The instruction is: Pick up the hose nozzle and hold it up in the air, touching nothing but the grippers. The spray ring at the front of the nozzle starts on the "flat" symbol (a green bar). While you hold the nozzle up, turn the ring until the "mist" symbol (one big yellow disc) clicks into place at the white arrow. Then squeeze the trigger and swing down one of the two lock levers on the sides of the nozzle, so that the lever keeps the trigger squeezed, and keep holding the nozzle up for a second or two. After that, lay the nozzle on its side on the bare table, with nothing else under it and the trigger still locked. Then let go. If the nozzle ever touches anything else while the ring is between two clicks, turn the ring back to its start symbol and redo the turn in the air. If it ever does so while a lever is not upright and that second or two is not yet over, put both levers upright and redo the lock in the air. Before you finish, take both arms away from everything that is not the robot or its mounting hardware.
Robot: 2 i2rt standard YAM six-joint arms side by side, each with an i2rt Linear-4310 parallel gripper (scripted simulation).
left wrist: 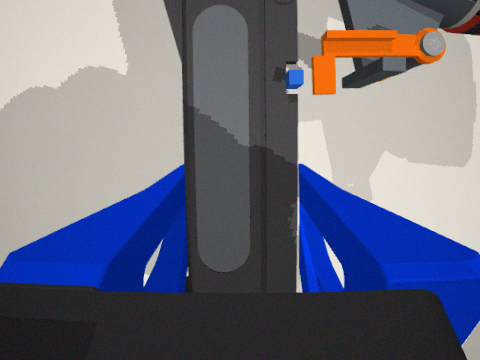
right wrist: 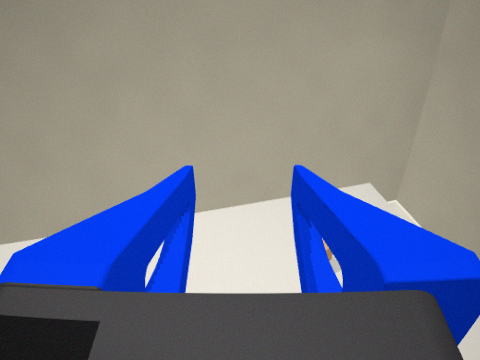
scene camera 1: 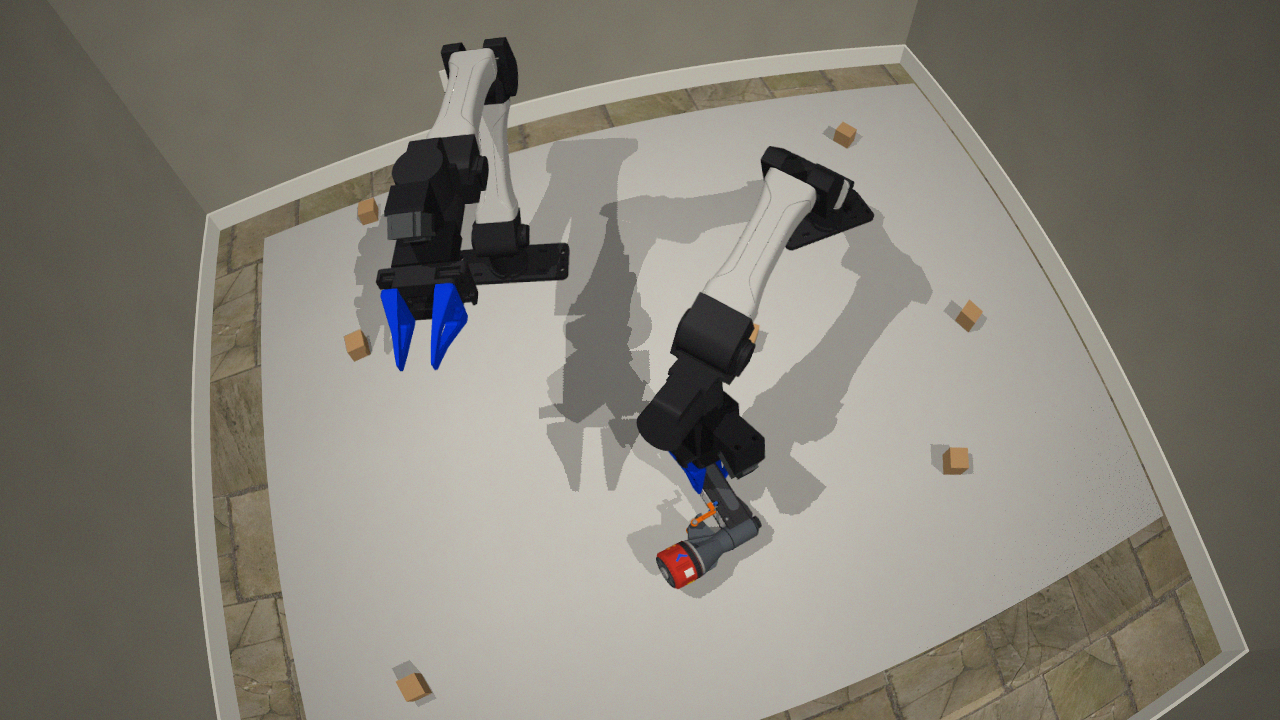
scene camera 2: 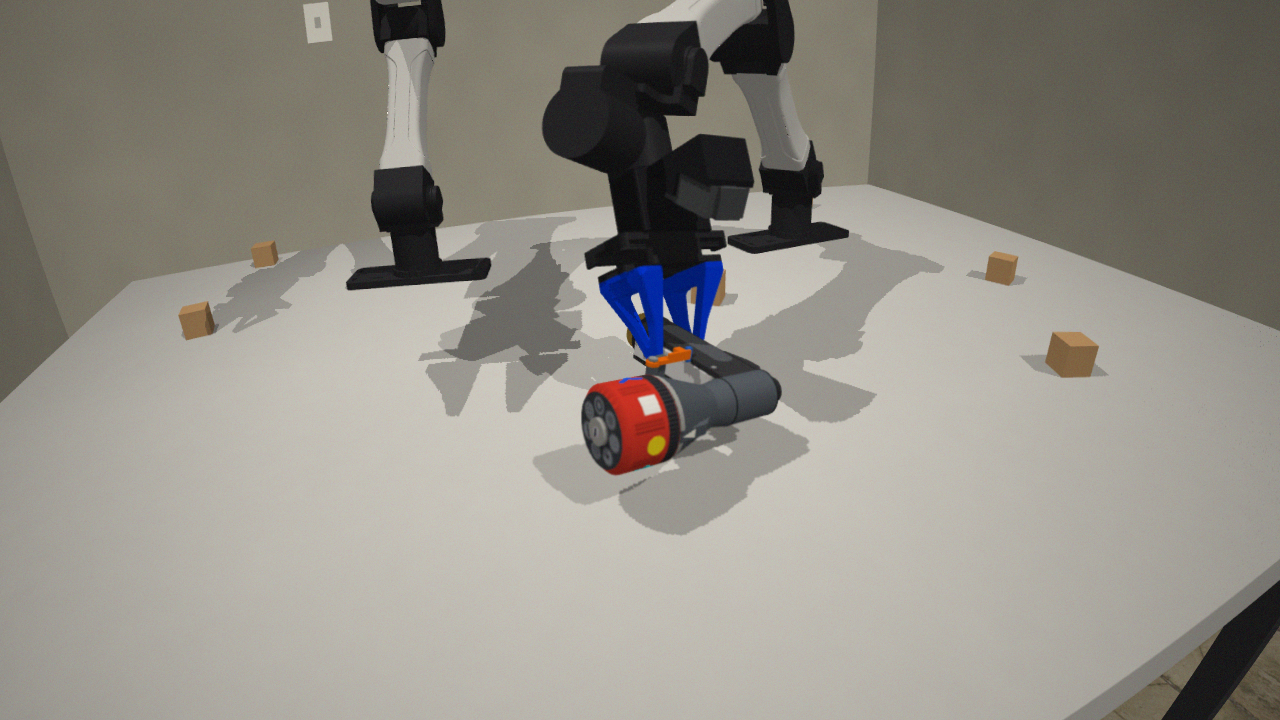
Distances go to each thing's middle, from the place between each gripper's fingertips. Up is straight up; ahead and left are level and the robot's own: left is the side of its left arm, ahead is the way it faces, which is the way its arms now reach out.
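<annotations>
Red spray ring (scene camera 1: pixel 680 562): my left gripper 6 cm to the left of it, 11 cm short of it, 1 cm below it. Trigger (scene camera 2: pixel 684 371): 1 cm to the right of my left hand, 2 cm ahead of it.
My right hand (scene camera 1: pixel 416 368): 18 cm short of the red spray ring, 23 cm to the right of it, 34 cm above it. Trigger: 9 cm ahead of my right hand, 29 cm to the left of it, 35 cm below it. By its middle, trigger nearer to my left gripper than to my right hand.
</annotations>
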